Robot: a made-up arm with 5 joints.
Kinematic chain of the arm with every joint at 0, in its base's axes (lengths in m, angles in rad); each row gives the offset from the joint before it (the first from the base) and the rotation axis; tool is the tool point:
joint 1: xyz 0 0 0.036 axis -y
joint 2: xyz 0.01 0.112 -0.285 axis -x
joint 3: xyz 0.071 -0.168 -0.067 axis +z
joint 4: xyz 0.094 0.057 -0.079 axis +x
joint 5: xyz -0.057 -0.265 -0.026 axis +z
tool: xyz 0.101 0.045 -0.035
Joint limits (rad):
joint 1: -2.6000..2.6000
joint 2: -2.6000..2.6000
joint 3: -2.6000..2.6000
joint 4: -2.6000..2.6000
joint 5: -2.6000..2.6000
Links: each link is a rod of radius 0.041 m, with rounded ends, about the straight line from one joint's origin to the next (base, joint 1, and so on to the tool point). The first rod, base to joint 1, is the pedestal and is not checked.
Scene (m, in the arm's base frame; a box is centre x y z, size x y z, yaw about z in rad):
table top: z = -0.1
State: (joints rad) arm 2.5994 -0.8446 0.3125 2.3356 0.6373
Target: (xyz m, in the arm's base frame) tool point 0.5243 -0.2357 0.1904
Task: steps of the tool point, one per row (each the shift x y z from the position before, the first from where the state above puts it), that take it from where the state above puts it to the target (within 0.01 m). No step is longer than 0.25 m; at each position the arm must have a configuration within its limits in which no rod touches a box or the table.
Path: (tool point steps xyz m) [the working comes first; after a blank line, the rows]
Joints at the target: 1.4590 0.5048 -0.4640 1.1638 0.1396
Straight joint move there: clear.

1: 0.1183 -0.0326 0.0705
2: 0.1483 -0.0898 0.0181
3: 0.1299 -0.1373 -0.0574
4: 0.0584 -0.1584 -0.1199
5: -0.0424 -0.1430 -0.1382

